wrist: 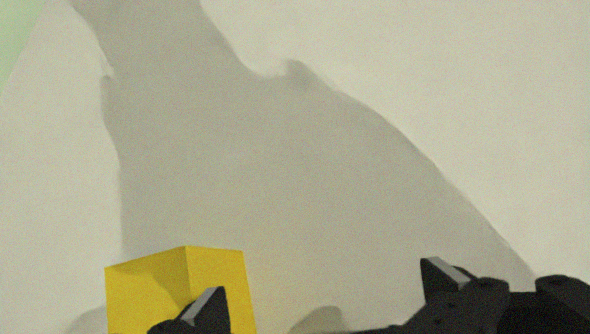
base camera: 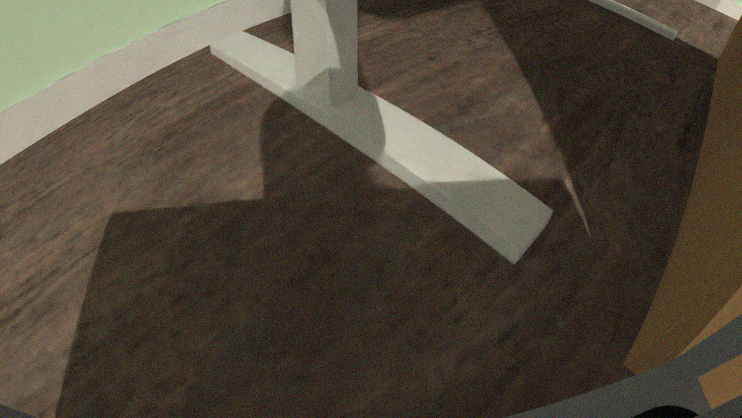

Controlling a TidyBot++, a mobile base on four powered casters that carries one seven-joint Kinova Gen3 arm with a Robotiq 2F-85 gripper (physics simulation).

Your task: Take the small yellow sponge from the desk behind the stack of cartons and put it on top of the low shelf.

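Frame: origin at the arm's base, x left, y down, z back, level; metres.
Seen in the pictures: gripper, between the fingertips: (wrist: 324, 294).
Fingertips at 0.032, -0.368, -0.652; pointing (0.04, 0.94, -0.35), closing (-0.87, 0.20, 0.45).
Observation:
Pixels of each thing's top centre, then the offset from my fingertips to it, as dx, dy, dz. "spot": a spot on its surface instead. Level surfaces: height alone.
- yellow sponge, a spot on its surface: (wrist: 145, 302) spot: +0.066, -0.018, -0.042
- pale desk top, height of its surface: dy +0.044
- desk's white leg, a spot on its surface: (base camera: 311, 46) spot: -0.005, +0.653, +0.042
- wooden floor, height of its surface: dy +0.764
The yellow sponge (wrist: 145, 302) is at the bottom left of the wrist view, on the pale desk top (wrist: 475, 100), and its lower part is cut off by the frame's edge. My gripper (wrist: 324, 294) is open, with nothing between its fingers. In the wrist view, its left finger overlaps the right part of the sponge, and the right finger stands well to the right of it. Whether the left finger touches the sponge I cannot tell. The desk's white leg (base camera: 311, 46) and foot (base camera: 467, 166) show in the base camera view. The low shelf does not show in either view.
A brown carton side (base camera: 690, 218) stands close at the right of the base camera view, beside the grey edge of my base (base camera: 597, 399). A green wall (base camera: 77, 36) with a pale baseboard (base camera: 103, 85) is at the upper left. Shadows fall on the wooden floor (base camera: 181, 145).

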